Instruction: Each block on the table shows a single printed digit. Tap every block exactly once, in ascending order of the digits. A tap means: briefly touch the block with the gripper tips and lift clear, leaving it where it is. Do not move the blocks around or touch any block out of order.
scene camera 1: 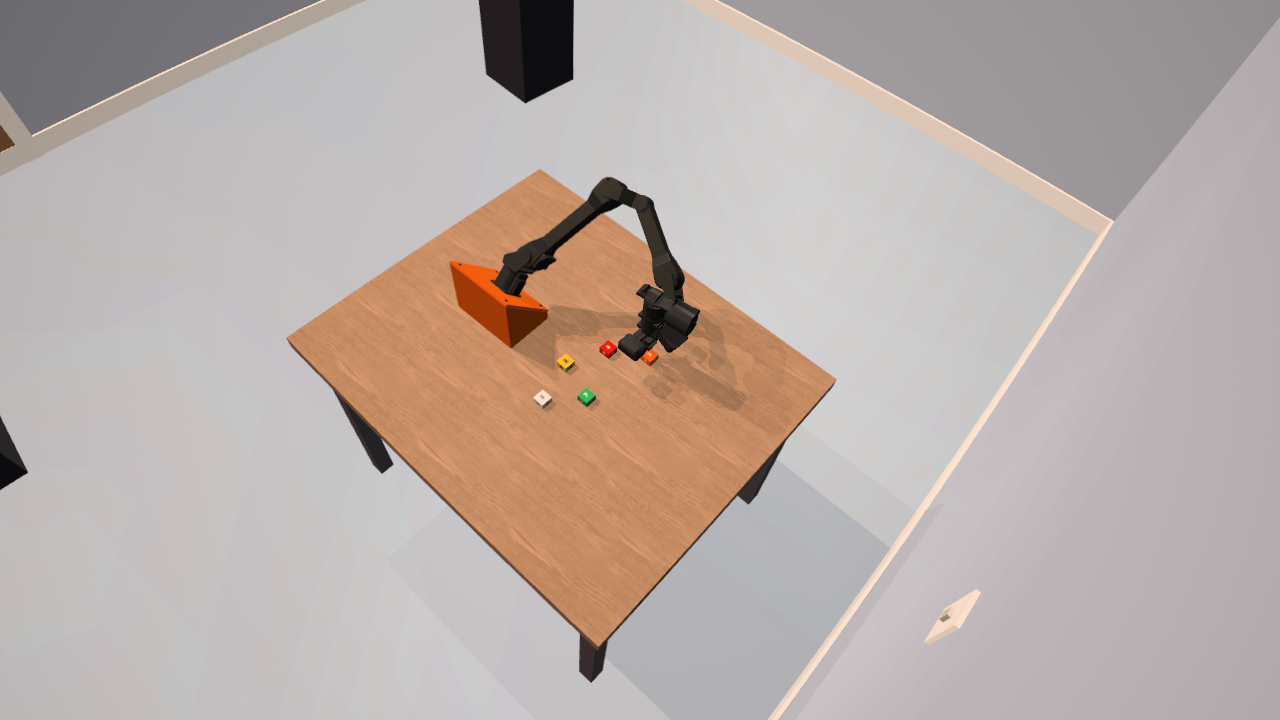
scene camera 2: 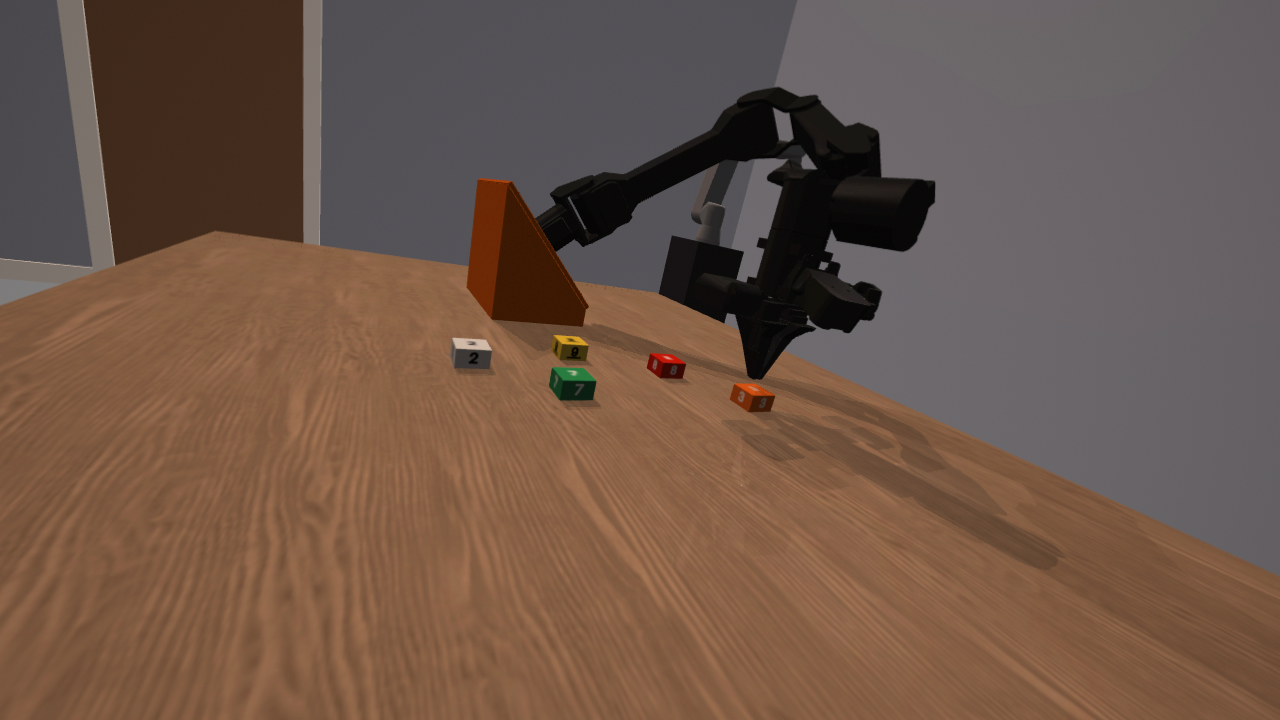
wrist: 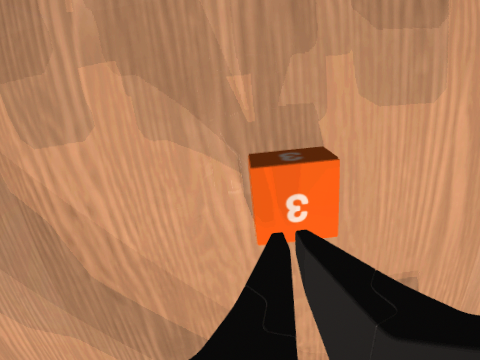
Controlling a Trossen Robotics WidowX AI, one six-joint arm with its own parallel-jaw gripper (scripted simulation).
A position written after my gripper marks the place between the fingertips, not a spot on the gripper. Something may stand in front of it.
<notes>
My gripper [scene camera 2: 754, 378] is shut, with nothing in its grasp. Also in view: a green block marked 7 [scene camera 2: 567, 384], an orange block marked 3 [scene camera 2: 751, 397] and a red block marked 8 [scene camera 2: 662, 365].
The orange block marked 3 is seen too in the wrist view [wrist: 299, 188]. My gripper is seen too in scene camera 1 [scene camera 1: 648, 349] and in the wrist view [wrist: 289, 242]. The wrist view misses the green block marked 7: it is out of frame. The wrist view does not show the red block marked 8, which is hidden by my gripper.
</notes>
